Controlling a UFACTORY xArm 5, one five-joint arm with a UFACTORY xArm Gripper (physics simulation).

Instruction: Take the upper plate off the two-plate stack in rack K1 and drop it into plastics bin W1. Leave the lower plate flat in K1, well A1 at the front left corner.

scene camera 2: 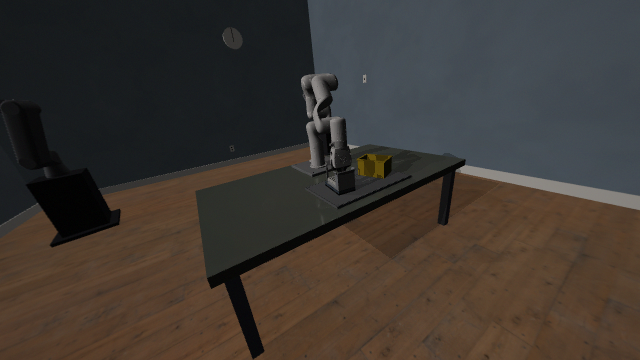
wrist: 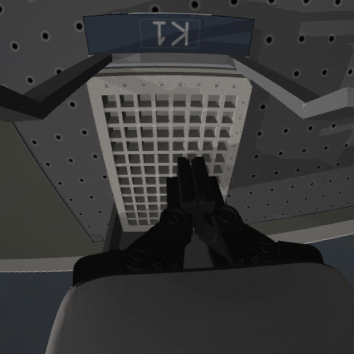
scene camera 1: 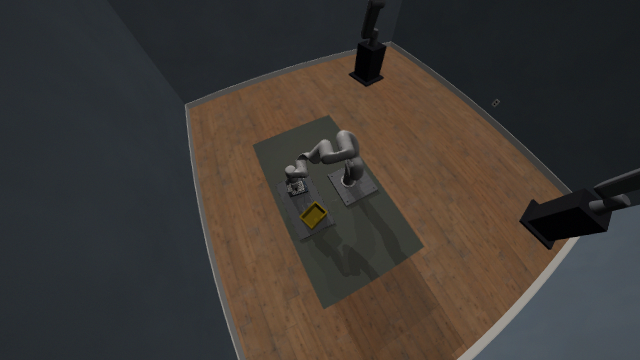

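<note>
You can see my gripper and a gridded plate in the pictures.
</note>
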